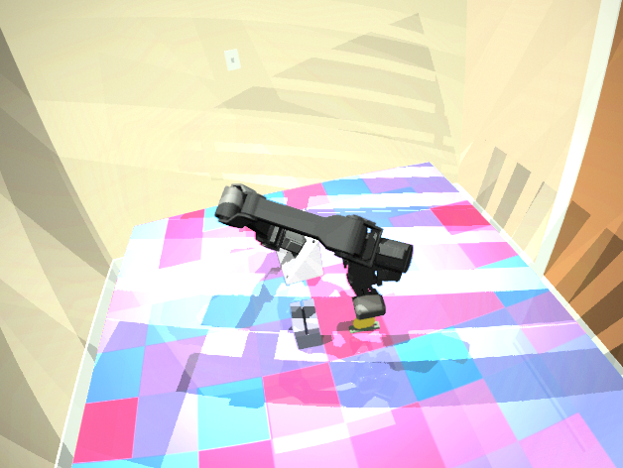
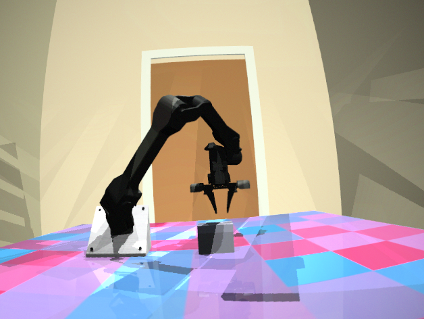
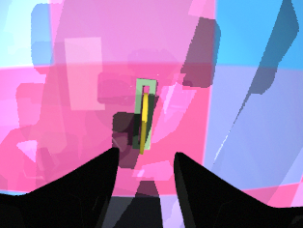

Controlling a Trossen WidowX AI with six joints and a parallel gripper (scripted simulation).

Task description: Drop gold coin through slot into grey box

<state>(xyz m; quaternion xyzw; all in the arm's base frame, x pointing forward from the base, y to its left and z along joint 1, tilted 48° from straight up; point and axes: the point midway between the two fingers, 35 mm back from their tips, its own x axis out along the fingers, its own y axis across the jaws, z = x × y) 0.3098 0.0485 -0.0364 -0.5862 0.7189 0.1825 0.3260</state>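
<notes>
The gold coin is 6 cm below my gripper tip.
</notes>
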